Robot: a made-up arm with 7 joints.
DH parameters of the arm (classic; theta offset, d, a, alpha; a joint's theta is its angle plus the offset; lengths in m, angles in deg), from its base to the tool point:
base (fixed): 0 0.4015 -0.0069 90
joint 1: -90 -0.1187 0.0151 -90
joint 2: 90 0.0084 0.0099 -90
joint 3: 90 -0.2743 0.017 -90
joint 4: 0 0.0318 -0.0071 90
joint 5: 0 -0.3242 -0.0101 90
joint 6: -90 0.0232 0.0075 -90
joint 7: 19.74 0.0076 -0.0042 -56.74
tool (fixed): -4.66 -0.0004 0 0
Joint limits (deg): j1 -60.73..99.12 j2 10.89..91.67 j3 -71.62..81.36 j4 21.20..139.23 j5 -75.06..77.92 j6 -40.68..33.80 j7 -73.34..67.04
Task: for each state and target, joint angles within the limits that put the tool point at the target. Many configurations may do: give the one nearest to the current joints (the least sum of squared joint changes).
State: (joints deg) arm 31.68 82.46 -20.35 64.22 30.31 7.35 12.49
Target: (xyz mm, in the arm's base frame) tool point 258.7 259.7 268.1
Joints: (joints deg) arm 13.25 88.09 -37.85 113.42 27.22 8.62 11.55
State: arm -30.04 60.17 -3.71 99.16 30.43 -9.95 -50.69
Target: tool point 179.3 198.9 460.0
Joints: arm -3.28 60.58 33.71 138.20 26.72 -10.09 -50.07
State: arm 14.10 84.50 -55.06 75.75 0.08 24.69 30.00
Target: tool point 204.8 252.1 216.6
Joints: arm 14.37 91.22 -55.55 114.83 -2.99 25.69 29.45
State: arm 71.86 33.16 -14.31 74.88 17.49 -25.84 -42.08
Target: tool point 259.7 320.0 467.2
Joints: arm 31.89 25.65 31.06 110.99 15.00 -25.06 -41.25
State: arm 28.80 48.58 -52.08 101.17 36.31 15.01 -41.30
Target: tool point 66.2 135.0 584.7
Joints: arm 76.95 56.50 -1.06 139.23 -3.93 23.66 -37.51
